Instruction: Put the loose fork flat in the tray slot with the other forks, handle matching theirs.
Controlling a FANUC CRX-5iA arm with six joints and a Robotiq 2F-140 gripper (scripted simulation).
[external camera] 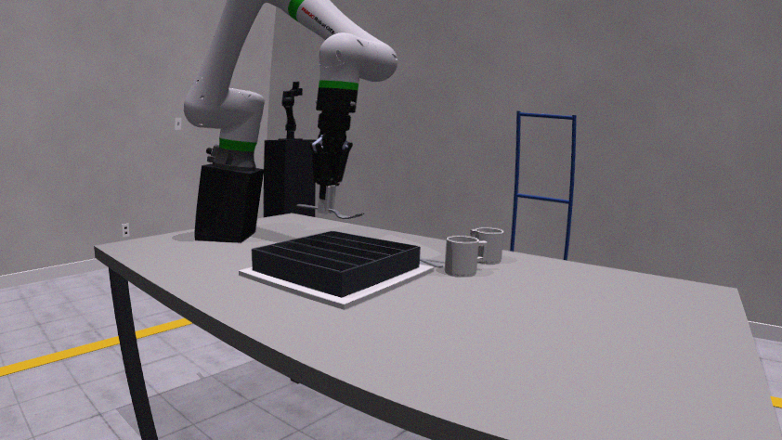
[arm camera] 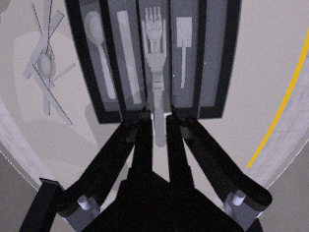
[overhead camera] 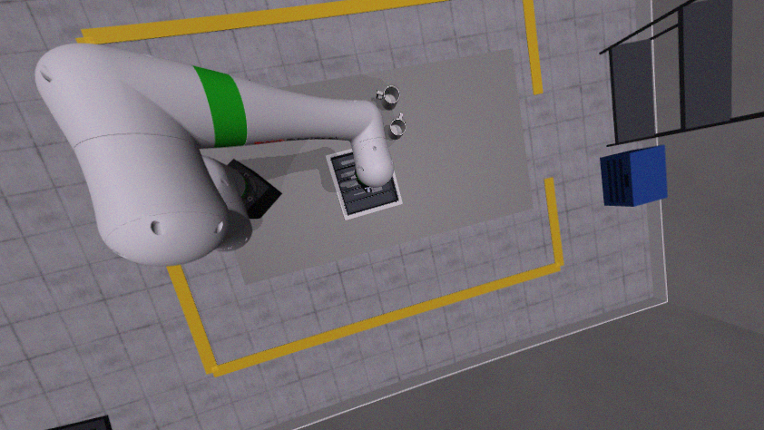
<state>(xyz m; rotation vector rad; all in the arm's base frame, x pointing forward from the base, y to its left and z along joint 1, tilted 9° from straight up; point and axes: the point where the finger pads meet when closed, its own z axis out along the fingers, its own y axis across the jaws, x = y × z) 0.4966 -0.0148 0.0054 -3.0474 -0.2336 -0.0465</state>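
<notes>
Now: the slotted tray 30 mm ahead of my hand and 130 mm below it.
</notes>
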